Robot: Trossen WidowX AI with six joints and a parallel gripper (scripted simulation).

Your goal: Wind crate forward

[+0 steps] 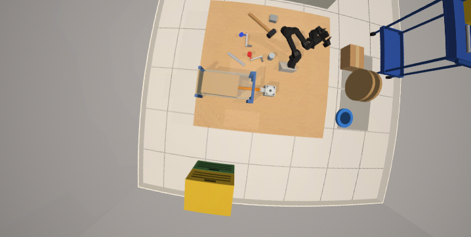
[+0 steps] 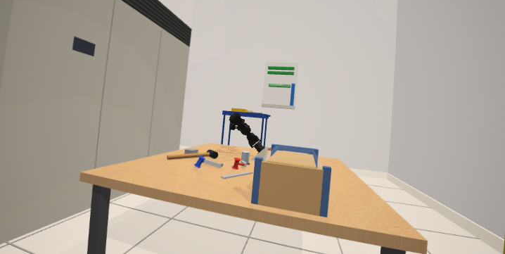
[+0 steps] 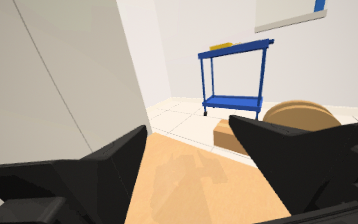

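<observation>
My gripper tip is 580 mm short of the red-knobbed crank handle, 320 mm to the right of it and 190 mm above it. Also, from my gripper tip: red grip 630 mm ahead, 310 mm to the left, 180 mm below; hand winch 590 mm to the left, 380 mm ahead, 180 mm below; grey block 480 mm ahead, 190 mm below, 130 mm to the right.
</observation>
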